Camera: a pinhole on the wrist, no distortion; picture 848 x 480 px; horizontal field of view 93.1 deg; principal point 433.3 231.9 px. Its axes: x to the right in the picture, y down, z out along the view. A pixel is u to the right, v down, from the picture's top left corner.
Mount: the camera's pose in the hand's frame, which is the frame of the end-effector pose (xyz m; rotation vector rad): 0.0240 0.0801 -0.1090 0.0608 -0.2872 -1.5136
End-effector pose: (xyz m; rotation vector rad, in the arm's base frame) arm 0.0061 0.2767 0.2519 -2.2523 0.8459 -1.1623
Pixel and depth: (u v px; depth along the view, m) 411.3 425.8 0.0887
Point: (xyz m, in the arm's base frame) -0.0164 0.1727 0.2209
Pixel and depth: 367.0 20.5 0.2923
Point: -0.0191 0.3167 -0.0267
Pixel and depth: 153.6 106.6 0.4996
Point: -0.0153 0.1478 -0.3495
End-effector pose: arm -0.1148 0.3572 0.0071 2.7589 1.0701 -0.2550
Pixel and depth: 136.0 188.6 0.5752
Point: 0.1113 -0.2592 -0.2562
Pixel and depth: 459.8 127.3 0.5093
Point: -0.2343 0.0573 -0.2825
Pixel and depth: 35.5 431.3 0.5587
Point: 0.4465 -0.1586 -0.3524
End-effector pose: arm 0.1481 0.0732 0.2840 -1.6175 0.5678 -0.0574
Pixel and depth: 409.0 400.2 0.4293
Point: 0.3042 0.3433 0.0388
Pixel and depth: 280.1 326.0 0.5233
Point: 0.1929 0.4203 -0.1160
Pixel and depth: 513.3 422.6 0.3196
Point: 0.3024 0.2545 0.1527
